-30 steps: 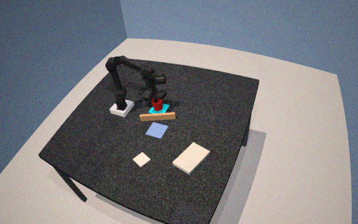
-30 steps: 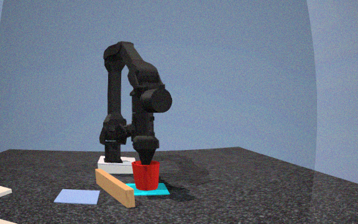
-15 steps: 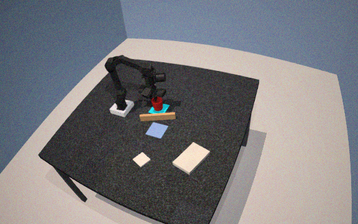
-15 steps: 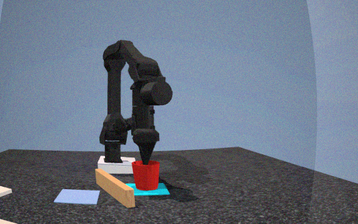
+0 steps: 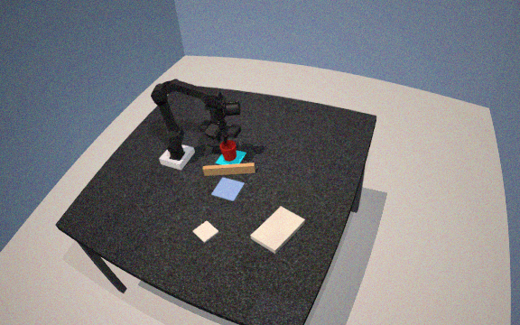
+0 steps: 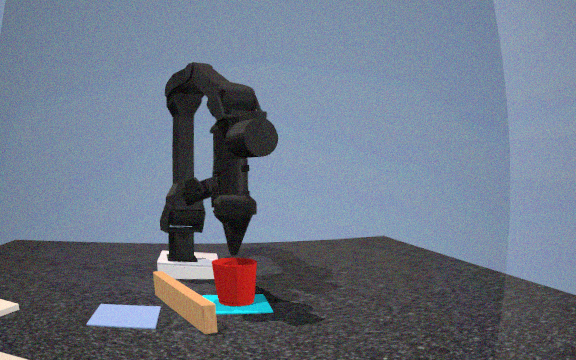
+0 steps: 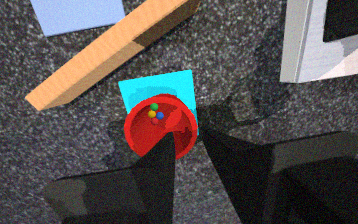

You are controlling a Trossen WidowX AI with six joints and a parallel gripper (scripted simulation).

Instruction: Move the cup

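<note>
The red cup lies 30 mm ahead of my gripper tip, 10 mm to the right of it and 40 mm below it. Round my gripper tip: cyan pad (30 mm ahead, 10 mm to the right, 90 mm below); wooden bar (60 mm ahead, 100 mm to the right, 70 mm below); light blue pad (90 mm ahead, 190 mm to the right, 90 mm below).
</note>
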